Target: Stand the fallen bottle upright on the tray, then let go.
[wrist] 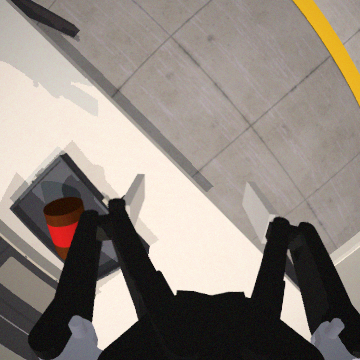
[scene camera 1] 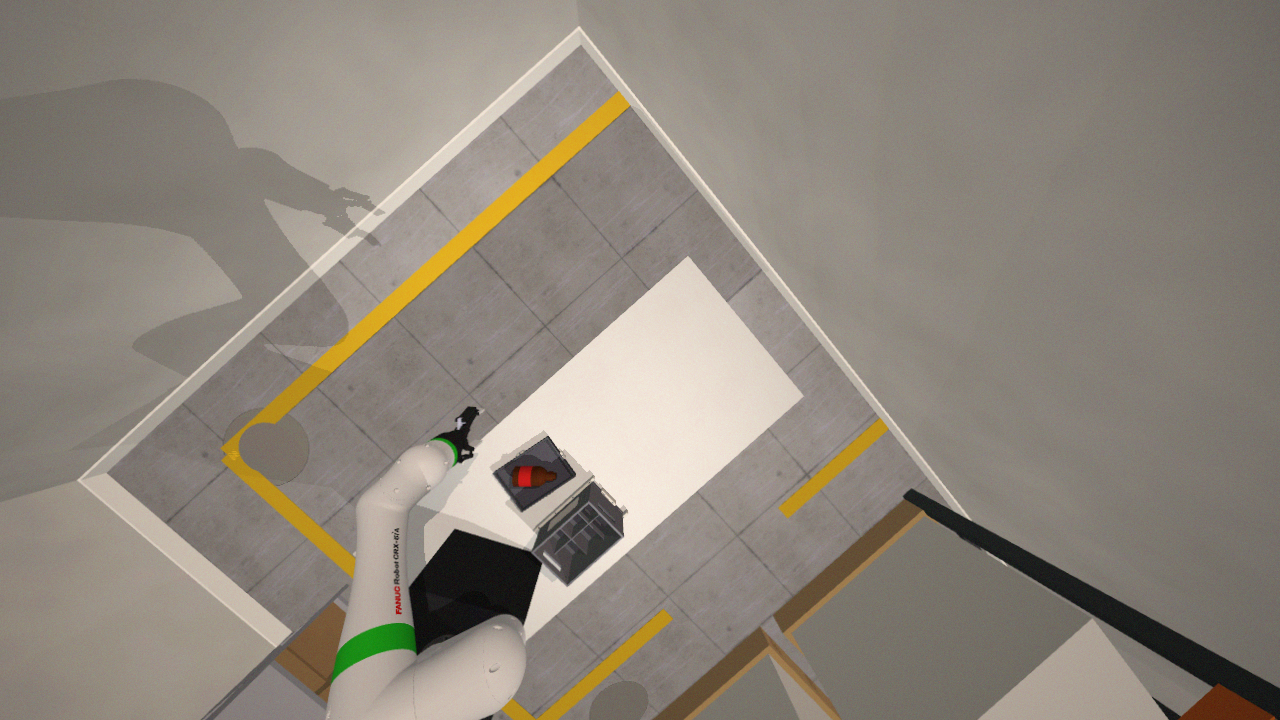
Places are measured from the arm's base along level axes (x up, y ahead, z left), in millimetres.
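Where they show: gripper, fingertip midpoint: (wrist: 195,189) (scene camera 1: 479,425).
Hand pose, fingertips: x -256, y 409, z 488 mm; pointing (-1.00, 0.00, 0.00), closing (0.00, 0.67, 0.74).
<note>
After its pixels a point has its place.
A brown bottle with a red label (scene camera 1: 534,476) {x -338, y 406, z 215 mm} (wrist: 62,234) {x -336, y 370, z 237 mm} lies on its side in a dark shallow tray (scene camera 1: 547,449) {x -410, y 481, z 255 mm} (wrist: 31,207) {x -409, y 291, z 151 mm}. In scene camera 1 its neck points to the right. In the wrist view its base faces up the picture, and the left finger hides its neck. My gripper (scene camera 1: 475,435) {x -256, y 409, z 488 mm} (wrist: 195,189) {x -256, y 409, z 488 mm} is open and empty. It is at the table's edge, to the upper left of the tray in scene camera 1. In the wrist view the bottle is left of both fingertips, outside the gap between them.
The tray is on a white table (scene camera 1: 662,358) {x -414, y 1055, z 273 mm} (wrist: 185,260) {x -414, y 597, z 332 mm}. A grey compartment box (scene camera 1: 597,558) {x -241, y 435, z -141 mm} stands close beside the tray, on its lower right in scene camera 1. A black plate (scene camera 1: 474,568) {x -244, y 78, z 98 mm} is near the arm. Yellow floor lines (scene camera 1: 474,234) run around the table.
</note>
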